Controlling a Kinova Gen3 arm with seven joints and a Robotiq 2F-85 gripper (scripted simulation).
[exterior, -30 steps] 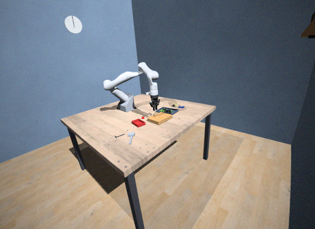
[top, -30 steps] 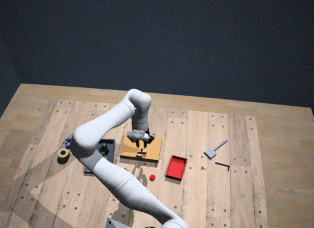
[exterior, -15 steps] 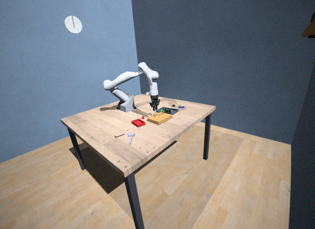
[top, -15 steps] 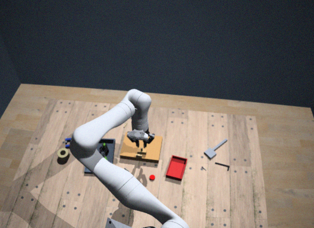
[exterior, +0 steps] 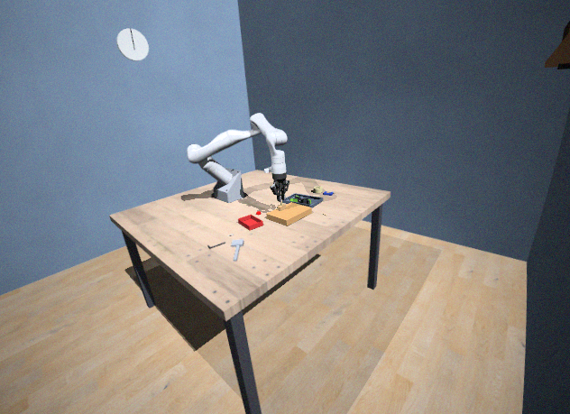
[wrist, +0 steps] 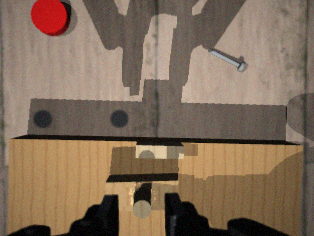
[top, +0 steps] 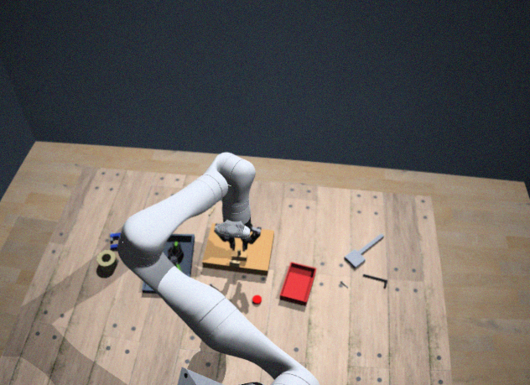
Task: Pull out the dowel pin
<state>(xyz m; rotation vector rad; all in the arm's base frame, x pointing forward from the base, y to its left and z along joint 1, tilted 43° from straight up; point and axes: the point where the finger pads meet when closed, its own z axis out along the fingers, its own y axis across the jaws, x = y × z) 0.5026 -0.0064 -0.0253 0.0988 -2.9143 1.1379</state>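
Right now the dowel pin is 4 cm below my hand. Round my hand: bench board: 4 cm ahead, 1 cm to the left, 8 cm below; wooden block: 6 cm below; red disc: 12 cm behind, 7 cm to the right, 9 cm below.
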